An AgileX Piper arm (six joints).
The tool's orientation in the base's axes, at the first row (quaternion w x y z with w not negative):
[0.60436, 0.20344, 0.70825, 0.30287]
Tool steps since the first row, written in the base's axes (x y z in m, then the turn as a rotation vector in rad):
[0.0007, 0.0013, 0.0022, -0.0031, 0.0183, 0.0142]
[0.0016, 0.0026, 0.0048, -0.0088, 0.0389, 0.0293]
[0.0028, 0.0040, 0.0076, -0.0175, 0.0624, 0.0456]
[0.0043, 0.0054, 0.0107, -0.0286, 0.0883, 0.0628]
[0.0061, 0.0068, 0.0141, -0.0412, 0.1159, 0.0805]
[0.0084, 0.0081, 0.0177, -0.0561, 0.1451, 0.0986]
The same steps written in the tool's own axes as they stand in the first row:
[-0.0009, 0.0024, 0.0007, 0.0021, 0.0233, -0.0009]
[-0.0021, 0.0050, 0.0016, 0.0056, 0.0490, -0.0040]
[-0.0035, 0.0078, 0.0028, 0.0107, 0.0779, -0.0096]
[-0.0051, 0.0108, 0.0043, 0.0171, 0.1094, -0.0172]
[-0.0070, 0.0140, 0.0060, 0.0245, 0.1426, -0.0260]
[-0.0092, 0.0172, 0.0082, 0.0331, 0.1774, -0.0369]

